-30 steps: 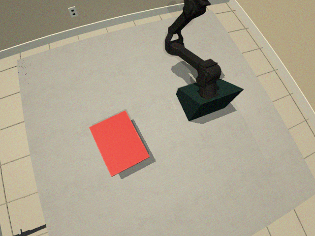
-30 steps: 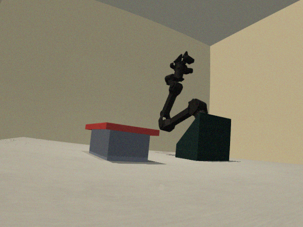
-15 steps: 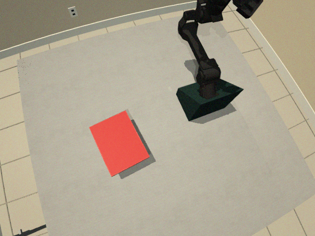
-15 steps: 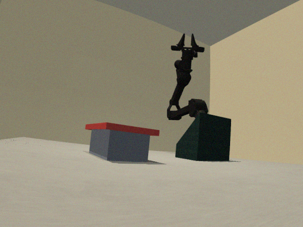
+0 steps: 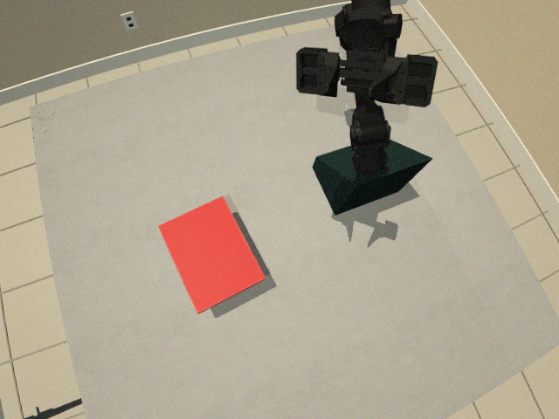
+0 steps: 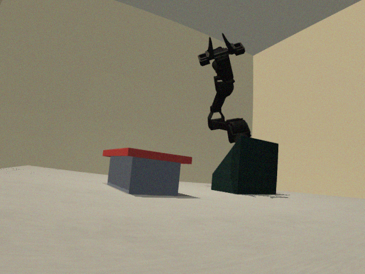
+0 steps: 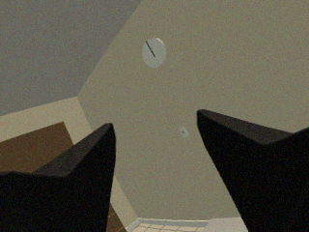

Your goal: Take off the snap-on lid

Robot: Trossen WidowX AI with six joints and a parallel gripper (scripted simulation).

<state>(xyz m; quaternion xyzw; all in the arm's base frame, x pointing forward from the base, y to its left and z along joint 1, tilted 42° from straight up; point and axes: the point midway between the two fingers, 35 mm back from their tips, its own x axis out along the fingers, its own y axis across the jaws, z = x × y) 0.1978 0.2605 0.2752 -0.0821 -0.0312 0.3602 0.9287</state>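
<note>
The red lid lies 22 cm ahead of my gripper tip, 1 cm to the right of it and 48 cm below it. Round my gripper tip: grey-blue storage box (22 cm ahead, 1 cm to the right, 53 cm below).
</note>
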